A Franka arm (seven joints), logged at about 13 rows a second.
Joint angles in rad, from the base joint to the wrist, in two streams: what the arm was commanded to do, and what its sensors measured. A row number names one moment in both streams.
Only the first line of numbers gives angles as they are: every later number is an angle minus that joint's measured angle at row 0.
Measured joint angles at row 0:
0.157 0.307 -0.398 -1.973 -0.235 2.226 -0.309
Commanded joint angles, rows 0 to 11:
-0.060 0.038 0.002 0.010 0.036 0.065 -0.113
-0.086 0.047 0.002 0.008 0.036 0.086 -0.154
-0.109 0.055 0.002 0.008 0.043 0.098 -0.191
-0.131 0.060 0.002 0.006 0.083 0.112 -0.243
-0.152 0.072 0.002 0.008 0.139 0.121 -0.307
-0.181 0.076 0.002 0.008 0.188 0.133 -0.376
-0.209 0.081 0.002 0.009 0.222 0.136 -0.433
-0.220 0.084 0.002 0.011 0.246 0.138 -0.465
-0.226 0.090 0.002 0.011 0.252 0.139 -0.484
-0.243 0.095 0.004 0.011 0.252 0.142 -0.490
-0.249 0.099 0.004 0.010 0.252 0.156 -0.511
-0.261 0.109 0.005 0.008 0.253 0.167 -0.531
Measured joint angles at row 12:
-0.241 0.090 -0.002 0.000 0.221 0.141 -0.481
